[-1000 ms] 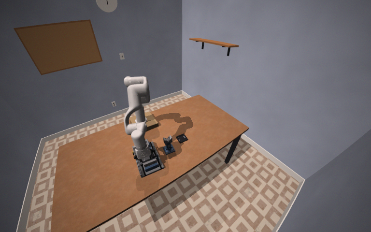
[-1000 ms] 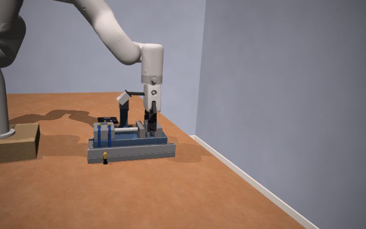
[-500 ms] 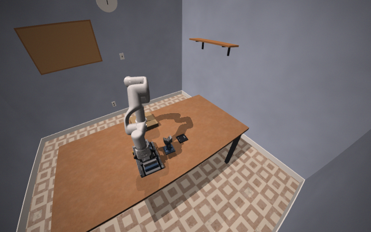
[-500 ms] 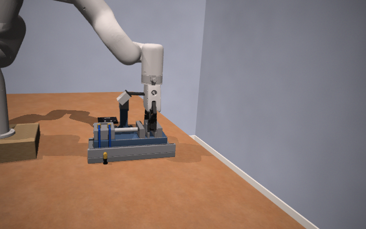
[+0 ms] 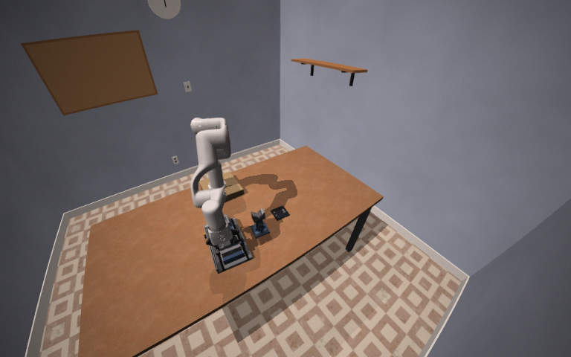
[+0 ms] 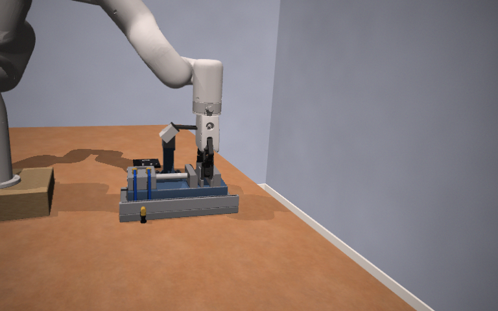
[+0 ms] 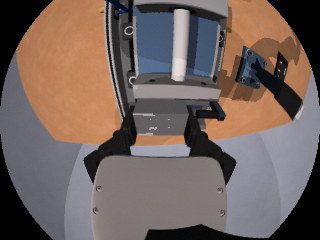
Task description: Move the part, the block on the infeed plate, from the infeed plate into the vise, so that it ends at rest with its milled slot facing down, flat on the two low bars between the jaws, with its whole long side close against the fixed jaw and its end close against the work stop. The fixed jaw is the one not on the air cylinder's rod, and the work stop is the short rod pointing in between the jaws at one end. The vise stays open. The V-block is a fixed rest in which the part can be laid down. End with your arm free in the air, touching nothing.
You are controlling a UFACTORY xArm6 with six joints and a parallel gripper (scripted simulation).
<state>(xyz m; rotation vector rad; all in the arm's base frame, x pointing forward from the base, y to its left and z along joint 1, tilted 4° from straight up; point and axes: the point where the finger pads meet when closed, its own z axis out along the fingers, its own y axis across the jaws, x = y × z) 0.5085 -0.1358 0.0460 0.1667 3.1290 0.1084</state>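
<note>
Now: the part 2 cm below my hand. Round my hand: moving jaw 3 cm below, 3 cm behind, 2 cm to the left; then black work stop 7 cm to the left, 2 cm below, 1 cm ahead; then fixed jaw 3 cm below, 3 cm ahead, 2 cm to the left.
</note>
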